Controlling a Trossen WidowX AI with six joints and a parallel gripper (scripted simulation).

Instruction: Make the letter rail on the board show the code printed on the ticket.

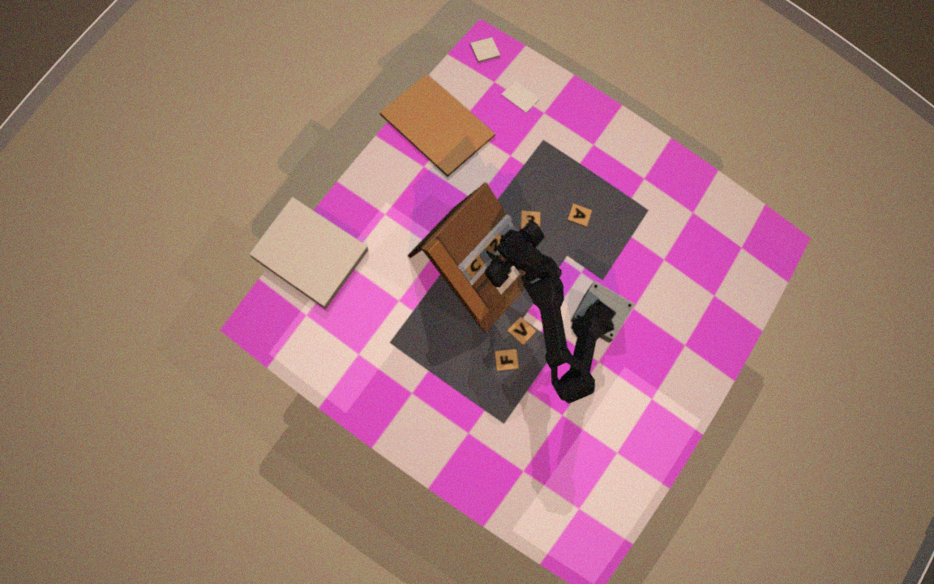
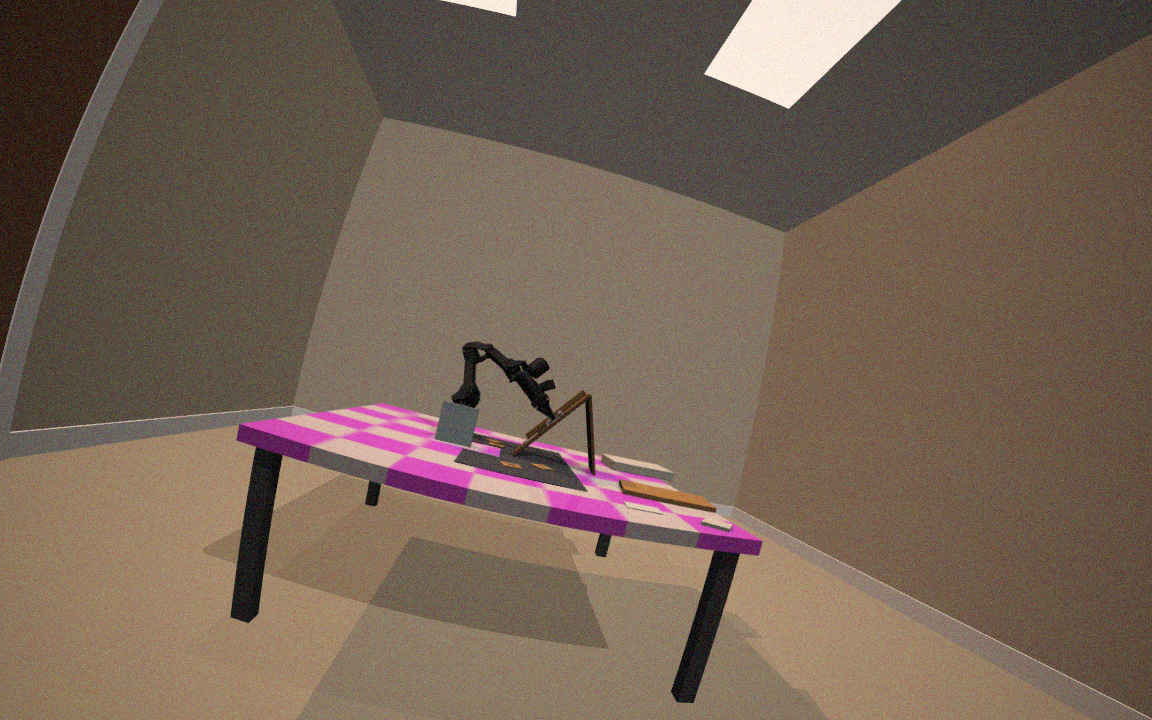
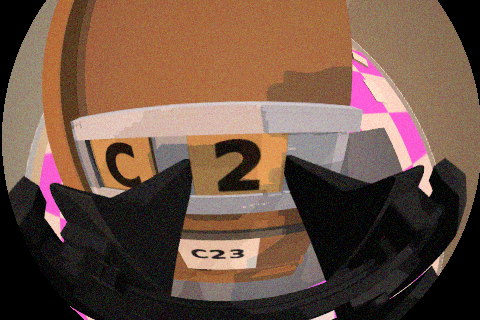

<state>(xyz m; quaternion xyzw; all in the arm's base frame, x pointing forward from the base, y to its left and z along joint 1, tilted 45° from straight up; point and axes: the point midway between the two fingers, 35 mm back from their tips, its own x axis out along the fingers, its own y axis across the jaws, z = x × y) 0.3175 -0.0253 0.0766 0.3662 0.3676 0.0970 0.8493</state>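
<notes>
Now: gripper tip 10 mm short of the c tile and 80 mm to the right of it. The rest, counted from my gripper tip: 2 tile: right at my gripper tip; white ticket: 60 mm behind, 30 mm to the left, 90 mm below; 3 tile: 20 mm behind, 170 mm to the right, 160 mm below.
</notes>
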